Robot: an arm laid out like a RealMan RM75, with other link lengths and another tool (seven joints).
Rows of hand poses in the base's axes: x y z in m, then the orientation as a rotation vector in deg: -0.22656 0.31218 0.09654 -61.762 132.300 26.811; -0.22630 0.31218 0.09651 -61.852 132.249 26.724; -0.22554 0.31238 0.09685 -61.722 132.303 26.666; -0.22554 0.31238 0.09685 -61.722 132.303 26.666; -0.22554 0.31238 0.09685 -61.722 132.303 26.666; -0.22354 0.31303 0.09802 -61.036 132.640 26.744; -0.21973 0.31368 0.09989 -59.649 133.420 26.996; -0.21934 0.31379 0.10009 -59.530 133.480 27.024; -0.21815 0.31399 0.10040 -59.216 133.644 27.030; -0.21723 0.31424 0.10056 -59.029 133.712 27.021; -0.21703 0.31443 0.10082 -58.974 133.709 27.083; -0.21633 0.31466 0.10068 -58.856 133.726 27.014; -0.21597 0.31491 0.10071 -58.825 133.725 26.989; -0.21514 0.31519 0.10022 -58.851 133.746 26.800; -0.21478 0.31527 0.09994 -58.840 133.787 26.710; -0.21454 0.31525 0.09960 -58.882 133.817 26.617; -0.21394 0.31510 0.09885 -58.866 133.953 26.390; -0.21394 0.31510 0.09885 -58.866 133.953 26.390; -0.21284 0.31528 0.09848 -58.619 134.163 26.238; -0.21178 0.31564 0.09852 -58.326 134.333 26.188; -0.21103 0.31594 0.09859 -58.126 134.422 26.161; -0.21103 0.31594 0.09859 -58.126 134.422 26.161
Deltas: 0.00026 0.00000 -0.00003 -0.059 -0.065 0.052; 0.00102 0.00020 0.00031 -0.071 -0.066 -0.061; 0.00102 0.00020 0.00031 -0.071 -0.066 -0.061; 0.00102 0.00020 0.00031 -0.071 -0.066 -0.061; 0.00302 0.00085 0.00148 0.063 0.136 -0.579; 0.00683 0.00150 0.00335 0.343 0.676 -1.616; 0.00722 0.00161 0.00355 0.373 0.720 -1.702; 0.00841 0.00181 0.00386 0.411 0.811 -1.946; 0.00933 0.00206 0.00402 0.440 0.836 -2.090; 0.00953 0.00225 0.00428 0.495 0.852 -2.113; 0.01023 0.00248 0.00414 0.487 0.818 -2.214; 0.01059 0.00273 0.00417 0.484 0.802 -2.241; 0.01142 0.00301 0.00368 0.357 0.743 -2.270; 0.01178 0.00309 0.00340 0.291 0.738 -2.305; 0.01202 0.00307 0.00306 0.211 0.730 -2.302; 0.01262 0.00292 0.00231 0.027 0.746 -2.386; 0.01262 0.00292 0.00231 0.027 0.746 -2.386; 0.01372 0.00310 0.00194 -0.069 0.821 -2.627; 0.01478 0.00346 0.00198 -0.073 0.899 -2.869; 0.01553 0.00376 0.00205 -0.061 0.933 -3.029; 0.01553 0.00376 0.00205 -0.061 0.933 -3.029
